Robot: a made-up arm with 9 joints. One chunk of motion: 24 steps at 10 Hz.
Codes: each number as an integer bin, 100 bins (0 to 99) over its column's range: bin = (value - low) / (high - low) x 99, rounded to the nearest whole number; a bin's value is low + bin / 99 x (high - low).
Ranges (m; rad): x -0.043..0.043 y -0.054..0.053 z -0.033..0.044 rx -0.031..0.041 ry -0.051..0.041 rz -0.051..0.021
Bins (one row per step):
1: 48 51 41 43 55 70
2: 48 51 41 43 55 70
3: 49 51 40 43 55 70
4: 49 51 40 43 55 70
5: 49 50 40 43 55 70
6: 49 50 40 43 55 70
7: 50 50 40 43 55 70
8: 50 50 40 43 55 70
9: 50 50 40 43 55 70
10: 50 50 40 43 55 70
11: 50 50 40 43 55 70
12: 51 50 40 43 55 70
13: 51 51 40 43 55 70
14: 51 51 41 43 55 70
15: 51 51 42 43 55 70
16: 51 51 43 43 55 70
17: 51 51 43 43 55 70
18: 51 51 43 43 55 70
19: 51 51 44 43 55 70
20: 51 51 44 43 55 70
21: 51 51 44 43 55 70
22: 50 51 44 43 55 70
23: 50 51 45 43 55 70
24: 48 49 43 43 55 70
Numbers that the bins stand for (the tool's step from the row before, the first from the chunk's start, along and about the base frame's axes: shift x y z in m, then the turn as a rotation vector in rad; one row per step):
1: -0.00130 0.00112 -0.00111 0.00027 0.00011 -0.00009
2: -0.00130 0.00112 -0.00111 0.00027 0.00011 -0.00009
3: -0.00043 0.00112 -0.00189 0.00027 0.00011 -0.00009
4: -0.00043 0.00112 -0.00189 0.00027 0.00011 -0.00009
5: -0.00043 0.00004 -0.00189 0.00027 0.00011 -0.00009
6: -0.00043 0.00004 -0.00189 0.00027 0.00011 -0.00009
7: 0.00043 0.00004 -0.00189 0.00027 0.00011 -0.00009
8: 0.00043 0.00004 -0.00189 0.00027 0.00011 -0.00009
9: 0.00043 0.00004 -0.00189 0.00027 0.00011 -0.00009
10: 0.00043 0.00004 -0.00189 0.00027 0.00011 -0.00009
11: 0.00043 0.00004 -0.00189 0.00027 0.00011 -0.00009
12: 0.00130 0.00004 -0.00189 0.00027 0.00011 -0.00009
13: 0.00130 0.00112 -0.00189 0.00027 0.00011 -0.00009
14: 0.00130 0.00112 -0.00111 0.00027 0.00011 -0.00009
15: 0.00130 0.00112 -0.00033 0.00027 0.00011 -0.00009
16: 0.00130 0.00112 0.00044 0.00027 0.00011 -0.00009
17: 0.00130 0.00112 0.00044 0.00027 0.00011 -0.00009
18: 0.00130 0.00112 0.00044 0.00027 0.00011 -0.00009
19: 0.00130 0.00112 0.00122 0.00027 0.00011 -0.00009
20: 0.00130 0.00112 0.00122 0.00027 0.00011 -0.00009
21: 0.00130 0.00112 0.00122 0.00027 0.00011 -0.00009
22: 0.00043 0.00112 0.00122 0.00027 0.00011 -0.00009
23: 0.00043 0.00112 0.00200 0.00027 0.00011 -0.00009
24: -0.00130 -0.00104 0.00044 0.00027 0.00011 -0.00009

